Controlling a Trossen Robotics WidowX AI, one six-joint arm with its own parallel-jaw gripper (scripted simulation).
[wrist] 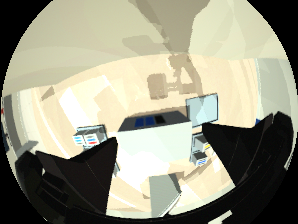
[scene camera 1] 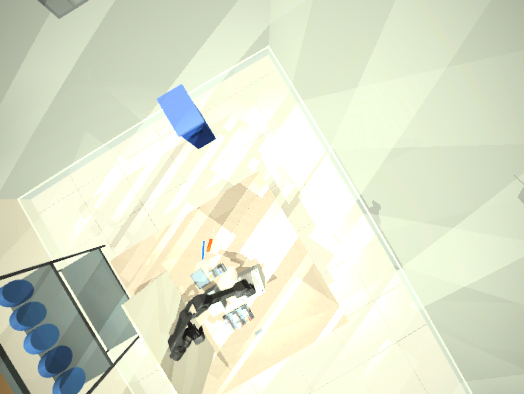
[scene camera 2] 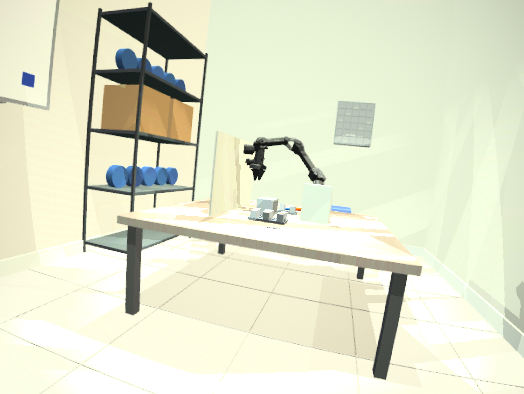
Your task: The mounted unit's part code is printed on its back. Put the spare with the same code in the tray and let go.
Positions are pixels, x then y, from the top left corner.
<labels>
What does the gripper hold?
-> Nothing.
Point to a light blue tray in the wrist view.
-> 204, 109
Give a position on an upright wooden panel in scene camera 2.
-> At 231, 182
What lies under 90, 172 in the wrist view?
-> The gripper.
</labels>
